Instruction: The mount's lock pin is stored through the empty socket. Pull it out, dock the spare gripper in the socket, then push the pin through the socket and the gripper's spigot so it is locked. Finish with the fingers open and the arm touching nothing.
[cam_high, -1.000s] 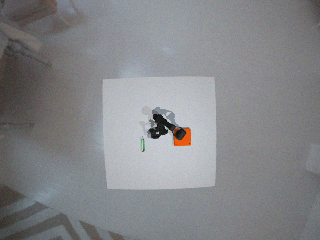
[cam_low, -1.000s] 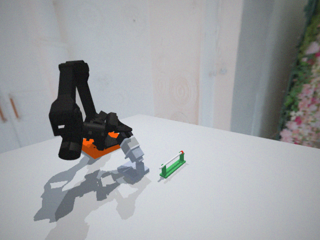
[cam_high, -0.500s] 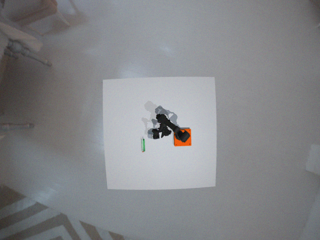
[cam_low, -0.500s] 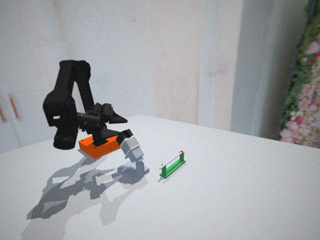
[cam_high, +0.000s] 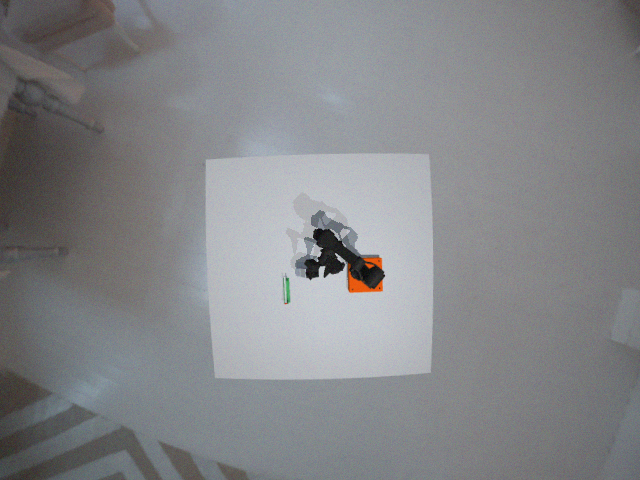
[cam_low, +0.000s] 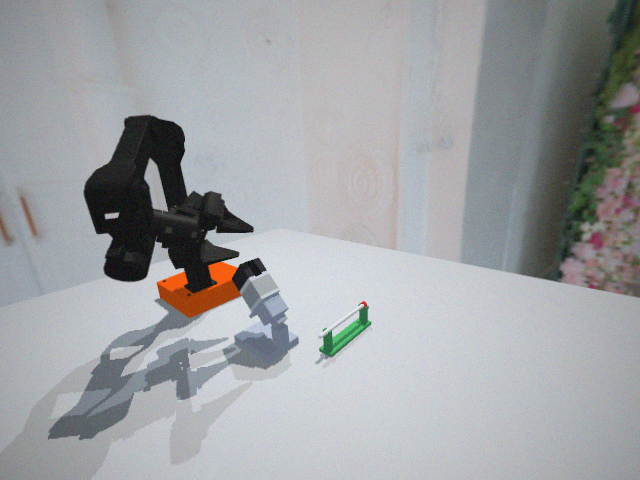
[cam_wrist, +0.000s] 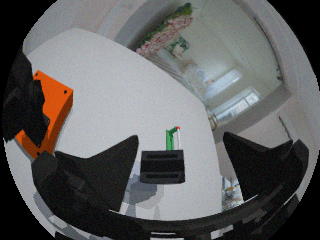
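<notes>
Right now my gripper tip is 17 cm short of the green cradle, 11 cm to the right of it and 18 cm above it. Also, from my gripper tip: grey mount 8 cm ahead, 1 cm to the right, 15 cm below; then spare gripper 5 cm ahead, 1 cm to the right, 8 cm below.
</notes>
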